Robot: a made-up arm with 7 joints.
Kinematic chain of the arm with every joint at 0, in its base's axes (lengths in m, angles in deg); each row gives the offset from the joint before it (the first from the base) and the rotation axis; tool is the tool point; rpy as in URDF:
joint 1: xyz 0 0 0.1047 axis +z
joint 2: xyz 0 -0.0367 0.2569 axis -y
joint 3: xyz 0 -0.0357 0.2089 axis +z
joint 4: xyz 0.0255 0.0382 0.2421 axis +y
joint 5: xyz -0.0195 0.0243 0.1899 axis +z
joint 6: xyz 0 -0.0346 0.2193 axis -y
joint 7: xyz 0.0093 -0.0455 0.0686 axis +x
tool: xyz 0 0 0 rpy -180 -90 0
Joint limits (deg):
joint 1: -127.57..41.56
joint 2: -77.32..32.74
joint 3: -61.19..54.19
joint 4: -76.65..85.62
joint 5: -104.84..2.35
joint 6: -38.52..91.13
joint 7: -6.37..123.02
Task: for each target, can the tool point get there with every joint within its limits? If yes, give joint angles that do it. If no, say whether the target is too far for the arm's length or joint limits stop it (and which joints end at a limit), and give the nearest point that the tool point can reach.
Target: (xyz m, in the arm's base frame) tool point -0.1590 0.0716 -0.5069
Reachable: no: joint limits stop it (at a limit: joint 1, joint 2, joint 4, joint 5, joint 6) | nearest point -0.4341 -0.3559 -0.0084 | short by 0.712 m
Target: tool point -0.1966 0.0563 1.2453
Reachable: yes | joints -39.22 0.13 0.84 -18.57 -38.05 1.00 108.91
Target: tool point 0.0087 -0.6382 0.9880
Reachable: yes | joints -87.84 -55.02 19.83 -4.34 -76.42 70.73 71.15
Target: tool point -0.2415 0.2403 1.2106
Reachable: yes | joints -51.97 14.50 -10.41 -6.89 -74.94 -21.57 82.42
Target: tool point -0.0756 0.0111 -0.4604
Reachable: no: joint limits stop it (at a limit: joint 1, joint 2, joint 4, joint 5, joint 6) | nearest point -0.3885 -0.3919 -0.0114 | short by 0.680 m
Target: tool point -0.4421 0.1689 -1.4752
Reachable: no: too far | nearest point -0.4791 -0.3384 -0.0075 | short by 1.553 m
